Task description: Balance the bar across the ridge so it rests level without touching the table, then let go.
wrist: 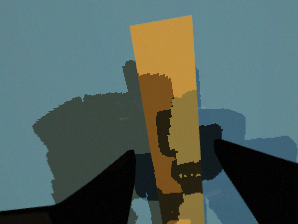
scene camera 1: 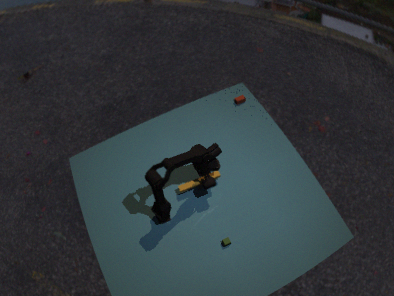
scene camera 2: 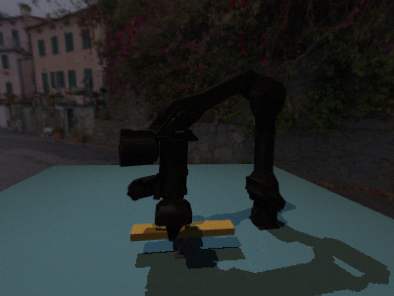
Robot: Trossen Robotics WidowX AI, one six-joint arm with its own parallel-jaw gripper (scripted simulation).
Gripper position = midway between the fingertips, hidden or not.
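My gripper [scene camera 2: 171, 231], seen also in the wrist view as the gripper [wrist: 173, 150], is open and holds nothing. A yellow bar [scene camera 2: 211, 228] is visible, and the wrist view includes the bar [wrist: 164, 50] too.
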